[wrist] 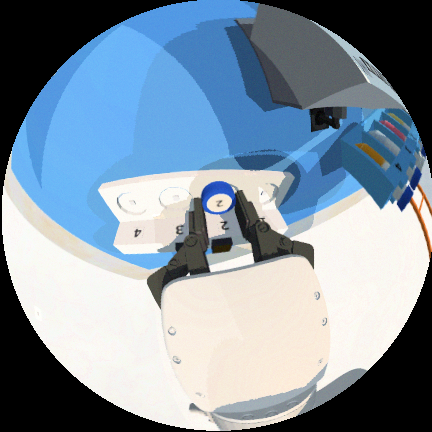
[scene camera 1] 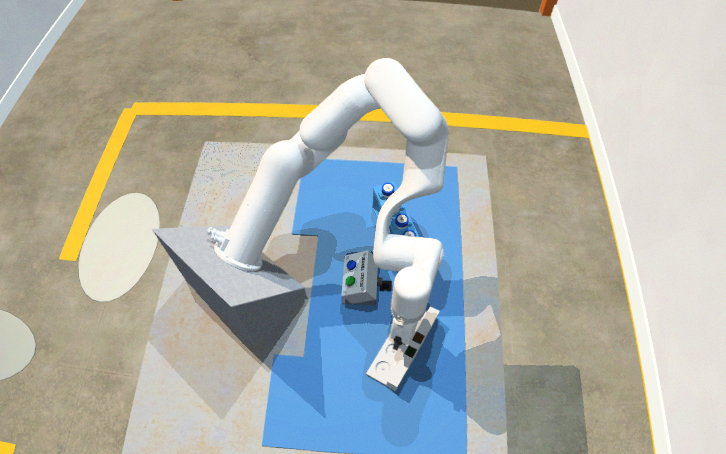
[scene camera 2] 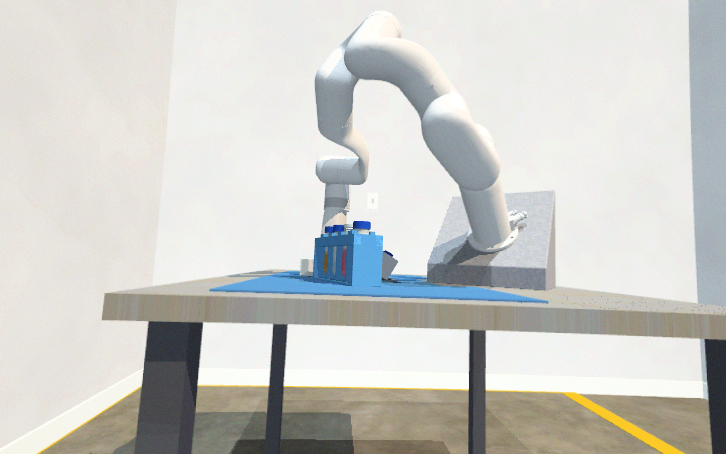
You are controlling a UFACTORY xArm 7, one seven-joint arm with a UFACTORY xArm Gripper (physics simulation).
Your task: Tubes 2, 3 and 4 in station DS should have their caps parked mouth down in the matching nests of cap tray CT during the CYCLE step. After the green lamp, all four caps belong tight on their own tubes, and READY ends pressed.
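Where they show: gripper, between the fingertips: (wrist: 218,203); arm's base, origin of its link: (scene camera 1: 237,256) (scene camera 2: 492,235).
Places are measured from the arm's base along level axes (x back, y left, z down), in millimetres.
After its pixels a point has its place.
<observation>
My gripper (scene camera 1: 397,343) {z 108, x -429, y -74 mm} (wrist: 218,203) {z 108, x -429, y -74 mm} is shut on the blue cap 2 (wrist: 218,192) {z 103, x -410, y -70 mm}, whose numbered top faces up, at nest 2 of the white cap tray CT (scene camera 1: 398,370) {z 83, x -434, y -173 mm} (scene camera 2: 306,266) {z 103, x -490, y 1 mm} (wrist: 155,231) {z 98, x -431, y -152 mm}. Whether the cap is fully seated is unclear. Nests 3 (wrist: 175,198) {z 120, x -414, y -116 mm} and 4 (wrist: 132,202) {z 120, x -397, y -164 mm} look empty. The blue tube rack (scene camera 2: 367,262) {z 84, x -309, y 313 mm} (wrist: 367,175) {z 74, x -416, y 121 mm} stands away from the tray. In scene camera 2, blue caps sit on the nearest tube (scene camera 2: 361,224) {z 14, x -324, y 302 mm} and the two farthest; a white tube neck (scene camera 2: 348,227) {z 16, x -353, y 254 mm} between them is bare. The gripper is hidden there.
A grey control box (scene camera 1: 369,286) {z 57, x -327, y 15 mm} (wrist: 310,60) with a blue button (scene camera 1: 351,264) {z 58, x -271, y 67 mm} and a green round button or lamp (scene camera 1: 349,280) {z 59, x -275, y 22 mm} stands between the arm base (scene camera 1: 256,283) {z -28, x -77, y -71 mm} and the rack. A small black fitting (scene camera 1: 384,285) {z 123, x -361, y 56 mm} (wrist: 326,119) {z 115, x -363, y 55 mm} projects from its side.
</observation>
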